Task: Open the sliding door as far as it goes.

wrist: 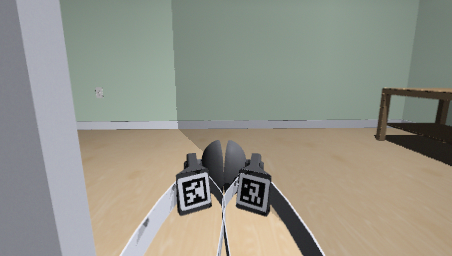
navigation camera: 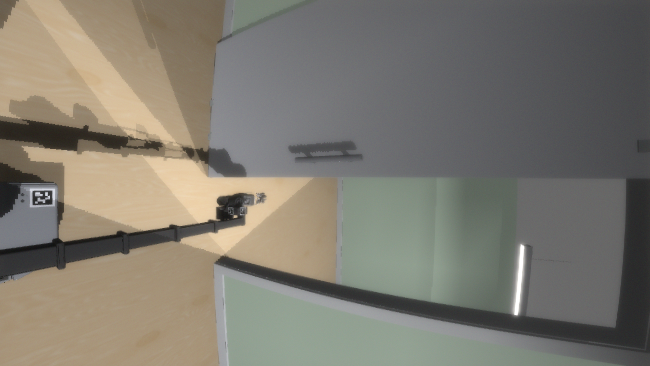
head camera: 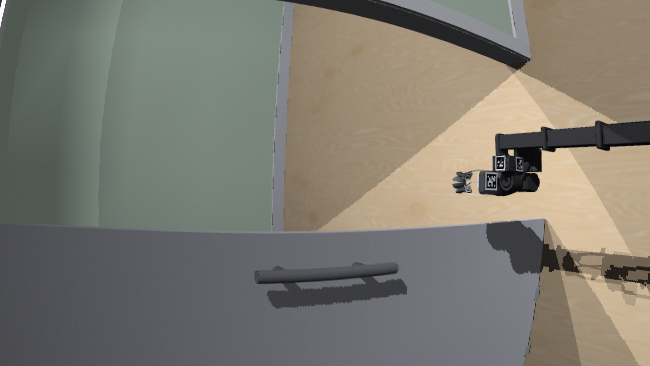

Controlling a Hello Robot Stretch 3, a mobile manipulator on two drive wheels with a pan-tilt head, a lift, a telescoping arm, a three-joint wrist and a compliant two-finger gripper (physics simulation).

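Frame: origin at the robot's base, x ahead, y left, z up, level; centimetres.
Seen in the pictures: gripper, fingertip midpoint: (wrist: 223, 158) (navigation camera: 265, 197) (head camera: 454, 182).
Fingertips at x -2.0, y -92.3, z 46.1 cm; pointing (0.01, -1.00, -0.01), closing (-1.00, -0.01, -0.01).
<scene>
A point is followed by its place in that frame.
The grey sliding door (head camera: 150, 320) @(x 27.2, y -88.1, z 124.3 cm) (navigation camera: 425, 90) @(x 43.0, y -88.1, z 126.9 cm) stands partly open, with a gap between its long edge and the dark-edged door frame (head camera: 425, 29) @(x -48.3, y -101.8, z 46.6 cm) (navigation camera: 400, 299) @(x -48.3, y -103.1, z 117.8 cm). Its bar handle (head camera: 326, 273) @(x 16.2, y -81.2, z 89.3 cm) (navigation camera: 328, 159) @(x 16.2, y -81.3, z 88.9 cm) is on the door's face, away from the gripper. My gripper (head camera: 458, 183) @(x -2.0, y -92.3, z 46.1 cm) (navigation camera: 261, 198) @(x -2.0, y -92.3, z 46.1 cm) (wrist: 223, 158) @(x -2.0, y -92.3, z 46.1 cm) is in the gap, nearer the door's edge than the frame, and apart from both. Its fingertips are together with nothing between them. In the wrist view the door's pale edge (wrist: 42, 100) @(x 9.0, y -88.9, z 51.2 cm) stands upright at the left, beside the fingers.
Beyond the opening are a wood floor (wrist: 325, 175) @(x -57.5, y -192.3, z 0.0 cm) and a green wall (wrist: 300, 60) @(x -79.9, y -318.2, z 71.5 cm). A wooden table (wrist: 384, 115) @(x -136.8, y -263.5, z 22.2 cm) stands at the right of the wrist view. My telescoping arm (head camera: 575, 137) @(x -10.3, y -44.2, z 56.7 cm) (navigation camera: 150, 235) @(x -9.5, y -30.2, z 56.9 cm) reaches toward the opening. A lit strip (navigation camera: 520, 280) @(x -71.2, y -208.1, z 208.0 cm) shows in the navigation view.
</scene>
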